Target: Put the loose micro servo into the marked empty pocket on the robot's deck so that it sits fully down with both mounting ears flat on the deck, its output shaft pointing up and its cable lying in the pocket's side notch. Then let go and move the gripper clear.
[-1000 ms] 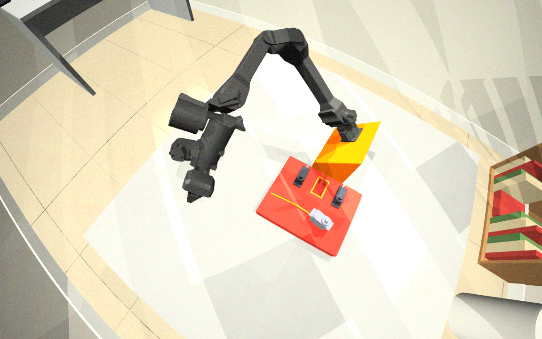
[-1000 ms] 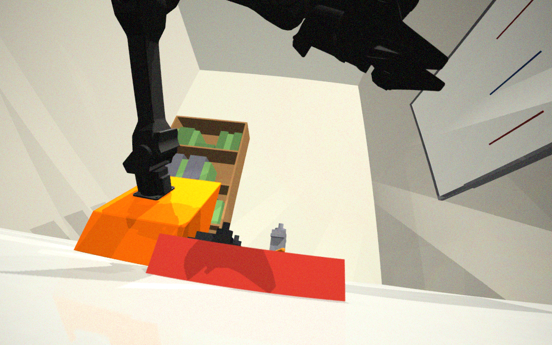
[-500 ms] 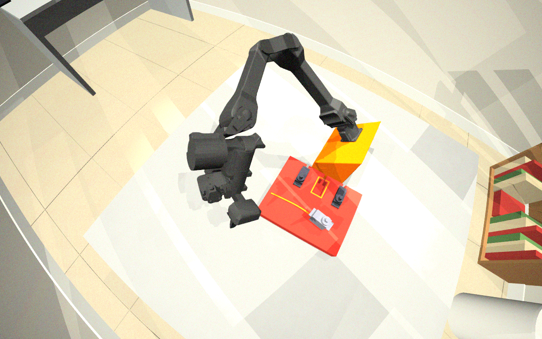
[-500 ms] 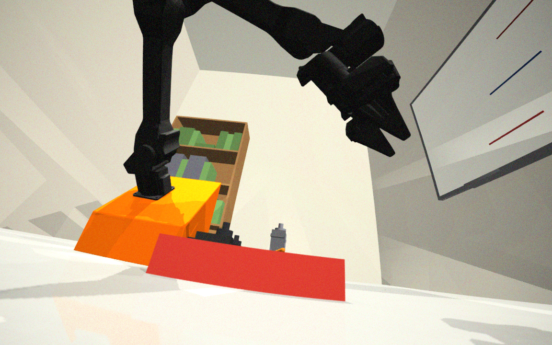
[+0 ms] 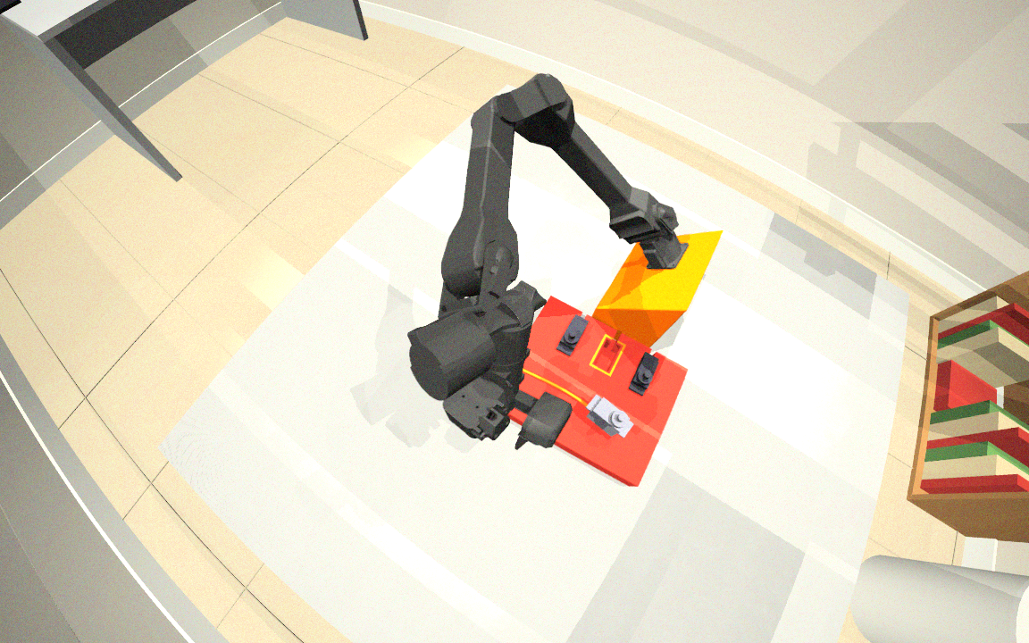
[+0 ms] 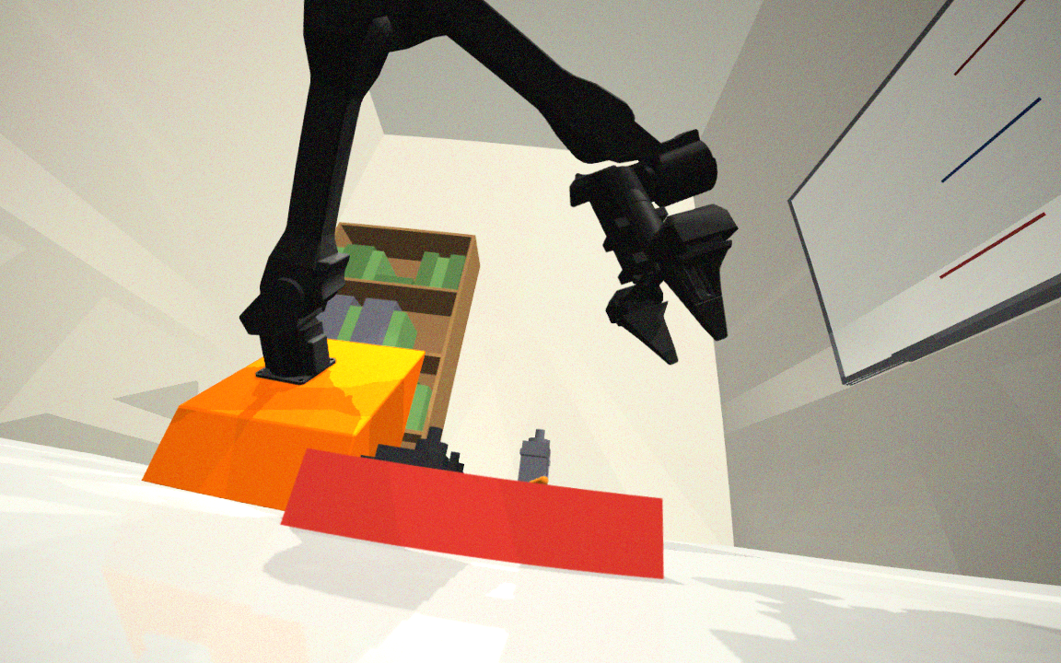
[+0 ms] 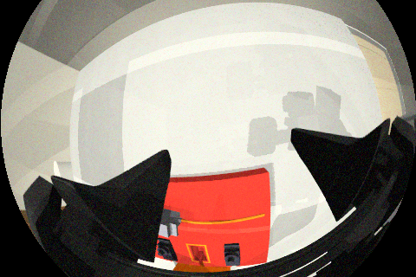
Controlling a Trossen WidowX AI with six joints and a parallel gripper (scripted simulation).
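The red deck is 140 mm behind my gripper tip, 90 mm to the left of it and 160 mm below it.
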